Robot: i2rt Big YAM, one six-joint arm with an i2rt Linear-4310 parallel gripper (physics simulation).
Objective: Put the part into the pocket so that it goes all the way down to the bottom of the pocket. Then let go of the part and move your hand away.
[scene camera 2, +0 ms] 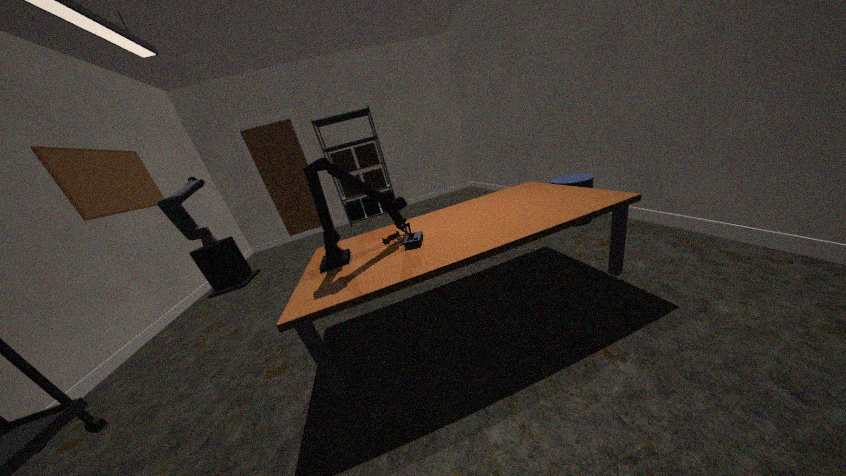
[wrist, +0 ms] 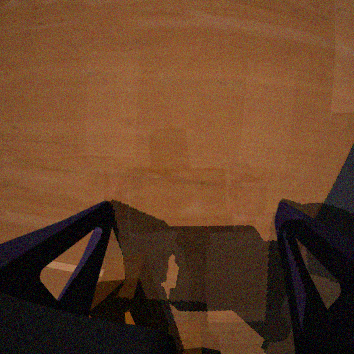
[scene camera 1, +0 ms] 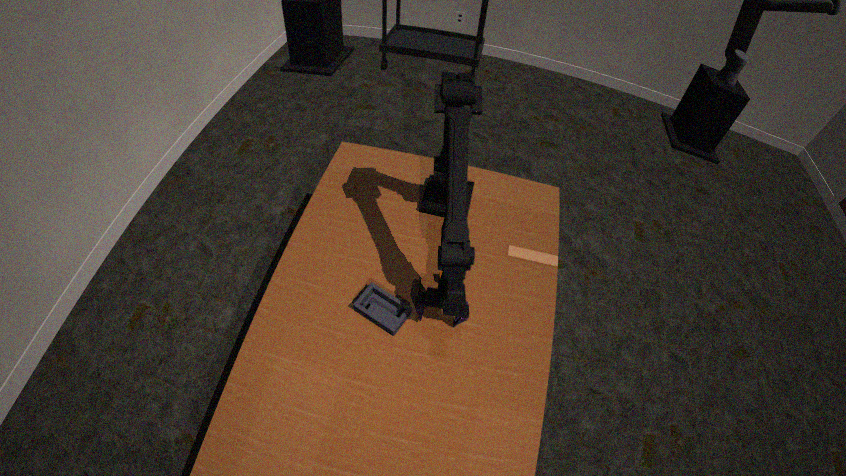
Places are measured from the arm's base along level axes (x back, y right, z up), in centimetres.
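Where they show: gripper, fingertip midpoint: (wrist: 191,210) (scene camera 1: 437,322); arm's base, link origin: (scene camera 2: 335,257).
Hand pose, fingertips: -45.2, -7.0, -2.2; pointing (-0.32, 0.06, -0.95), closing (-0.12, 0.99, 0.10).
Observation:
Things, the pixels of their top centre, and the offset from my fingertips, as dx, dy, dz. Level surfaces: height alone.
- grey block, top centre: (scene camera 1: 382,306) (scene camera 2: 413,236) -0.6, +15.8, +3.0
- dark piece, top centre: (scene camera 2: 391,234) +10.8, -1.4, +2.4
- wooden table, surface height: dz -0.6
The pocket is a recess in a grey block (scene camera 1: 393,325) (scene camera 2: 413,241) on the table; part of the block also shows at the right edge of the wrist view (wrist: 343,191). The part shows as a small orange and dark piece (scene camera 2: 390,238) on the table beside the block, towards the arm's base; a bit of its orange (wrist: 129,317) shows low in the wrist view, mostly hidden by the left finger. In scene camera 1 the arm hides it. My gripper (scene camera 1: 438,314) (scene camera 2: 407,229) (wrist: 191,210) is open and empty, low over the table beside the block, its right finger next to the block.
The wooden table (scene camera 1: 354,402) (scene camera 2: 502,219) carries the arm's base (scene camera 1: 430,198) (scene camera 2: 335,259) at one end. A pale strip (scene camera 1: 532,255) lies near the table's edge. A cart (scene camera 1: 434,46), a shelf rack (scene camera 2: 341,117) and another arm on a pedestal (scene camera 1: 709,109) (scene camera 2: 220,266) stand away from the table.

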